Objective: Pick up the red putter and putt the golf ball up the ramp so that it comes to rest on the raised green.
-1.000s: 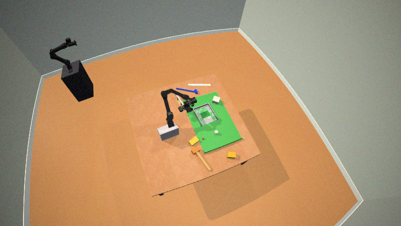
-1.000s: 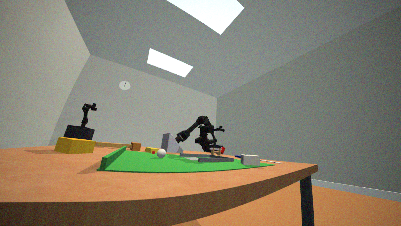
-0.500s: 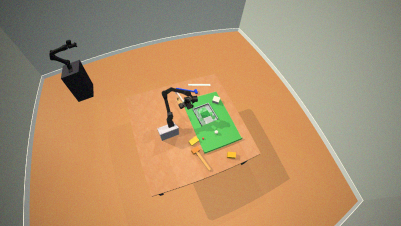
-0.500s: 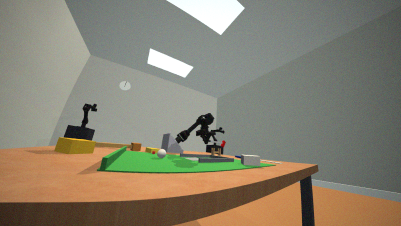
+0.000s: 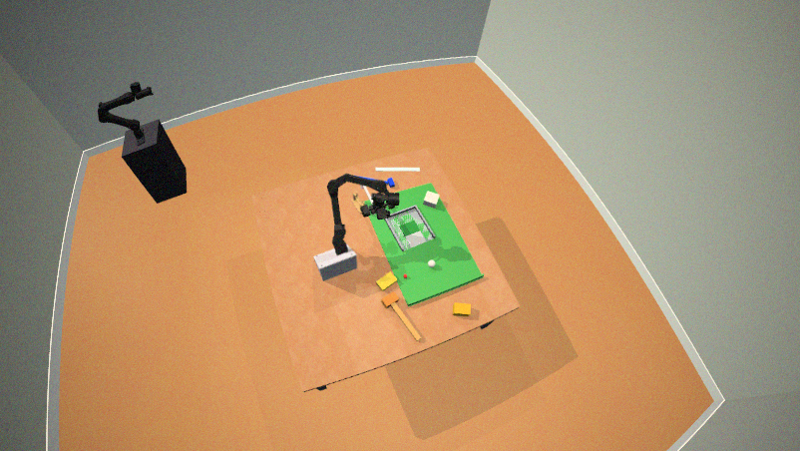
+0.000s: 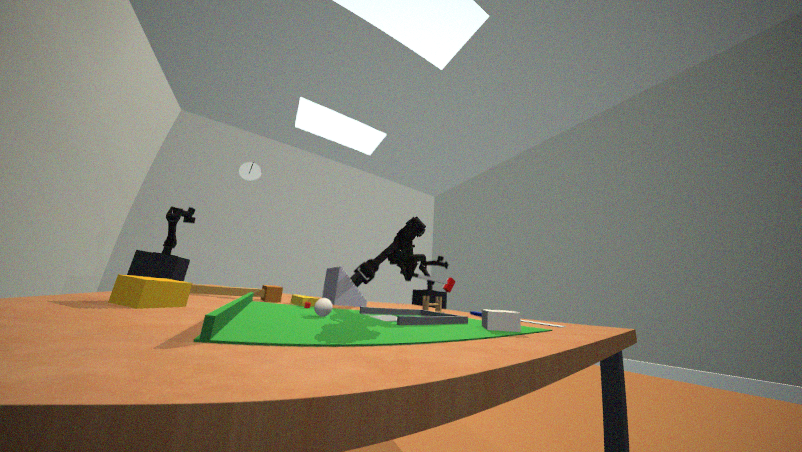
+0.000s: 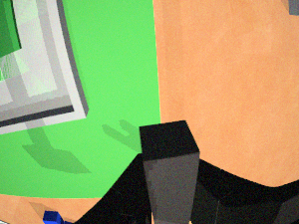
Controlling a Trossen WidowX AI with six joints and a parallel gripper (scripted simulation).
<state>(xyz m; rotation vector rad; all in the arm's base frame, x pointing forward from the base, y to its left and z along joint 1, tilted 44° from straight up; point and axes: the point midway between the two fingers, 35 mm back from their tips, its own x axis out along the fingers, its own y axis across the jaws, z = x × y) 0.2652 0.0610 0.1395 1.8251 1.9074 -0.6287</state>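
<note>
Now: gripper tip 12 cm to the right of the red putter and 2 cm below it. Round my gripper tip: white golf ball: 37 cm to the right, 19 cm ahead, 10 cm below; white block: 39 cm ahead, 10 cm below, 4 cm to the left; blue putter-like tool: 32 cm to the left, 11 cm below, 11 cm ahead.
</note>
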